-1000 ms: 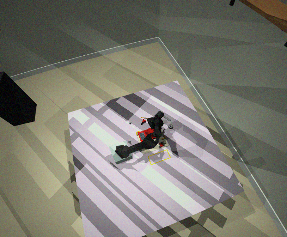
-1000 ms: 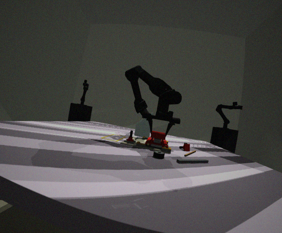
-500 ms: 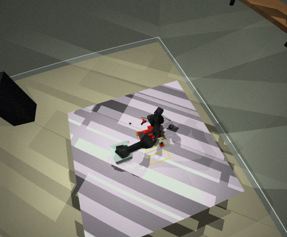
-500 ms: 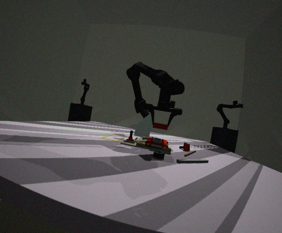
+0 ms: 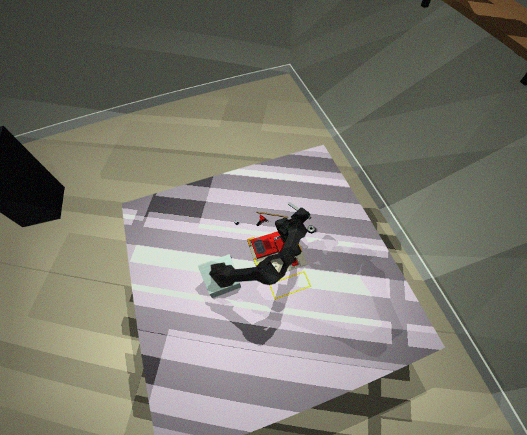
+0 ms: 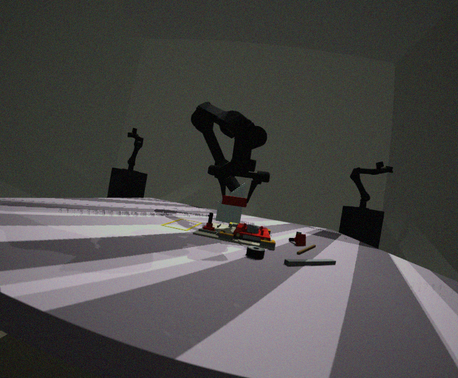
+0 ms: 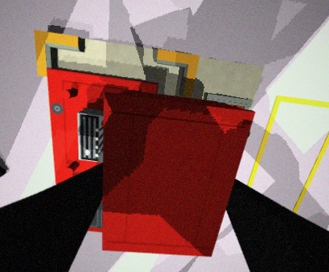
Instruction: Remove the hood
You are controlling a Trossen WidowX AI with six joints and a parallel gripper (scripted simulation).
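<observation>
Right now the cream base plate is 40 mm behind my gripper tip, 30 mm to the left of it and 100 mm below it. Also, from my gripper tip: black wheel 170 mm ahead, 90 mm to the left, 100 mm below; red hood right at my gripper tip; grey bar 140 mm ahead, 220 mm to the left, 100 mm below.
</observation>
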